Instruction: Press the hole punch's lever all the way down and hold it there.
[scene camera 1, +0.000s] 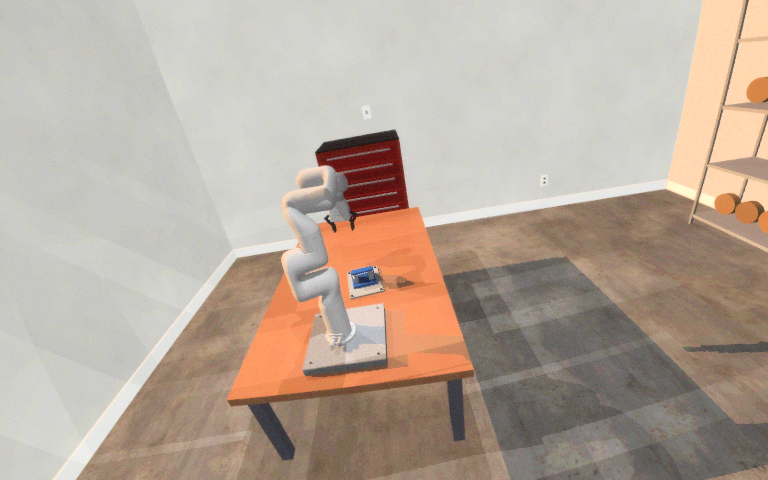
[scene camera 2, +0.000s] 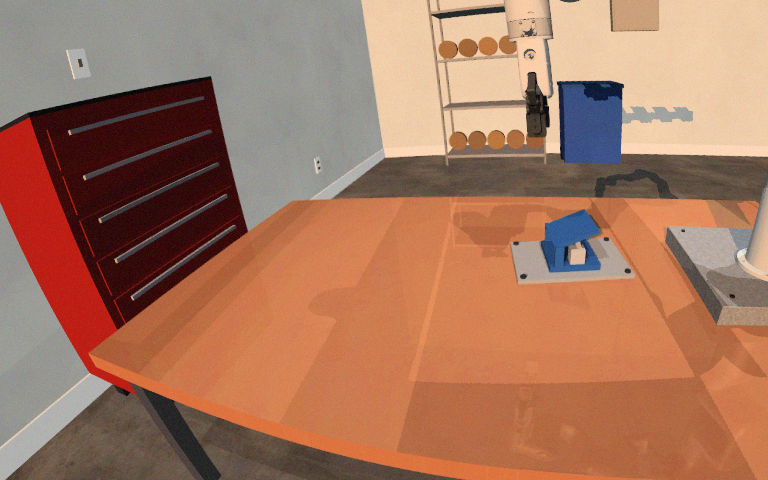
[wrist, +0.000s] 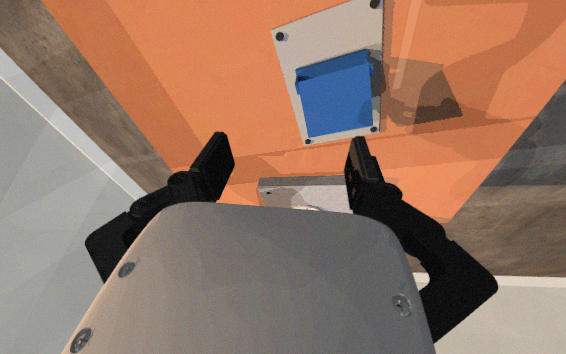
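Where they show: gripper, fingertip midpoint: (scene camera 1: 344, 230) (scene camera 2: 539, 132) (wrist: 287, 150); arm's base, link origin: (scene camera 1: 341, 333).
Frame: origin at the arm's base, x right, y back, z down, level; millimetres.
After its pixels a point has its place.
The blue hole punch (scene camera 1: 364, 277) {y -417, x 38, z 16 mm} (scene camera 2: 556, 254) {y -430, x -32, z -11 mm} stands on a pale mounting plate (scene camera 1: 367, 293) {y -293, x 67, z 28 mm} (scene camera 2: 532, 273) {y -475, x -44, z 28 mm} (wrist: 327, 29) {y -497, x 16, z 28 mm} that lies on the table. Its blue lever (scene camera 2: 573, 226) {y -399, x 34, z -43 mm} (wrist: 339, 100) {y -411, x 41, z -39 mm} is tilted up, with its raised end toward the arm's base, and nothing touches it. A small whitish block shows under the lever in scene camera 2. My gripper (scene camera 1: 343, 227) {y -464, x -22, z -243 mm} (scene camera 2: 536, 134) {y -464, x -22, z -243 mm} (wrist: 287, 150) {y -464, x -22, z -243 mm} is open and empty, high above the table and well apart from the punch. In the wrist view the lever shows beyond the fingertips, nearer the right finger.
The arm's base plate (scene camera 1: 368, 357) {y 132, x 131, z 1 mm} (scene camera 2: 699, 266) {y -145, x -21, z -2 mm} (wrist: 325, 192) {y -130, x 48, z -2 mm} sits on the orange table (scene camera 1: 419, 350) {y 80, x 315, z 36 mm} (scene camera 2: 339, 362) {y -726, x -360, z 36 mm} (wrist: 200, 75) {y -432, x -229, z 36 mm}, close to the punch. A red drawer cabinet (scene camera 1: 376, 186) (scene camera 2: 164, 169) stands at the table's far end. A shelf rack and a blue bin (scene camera 2: 591, 124) stand off beyond the table.
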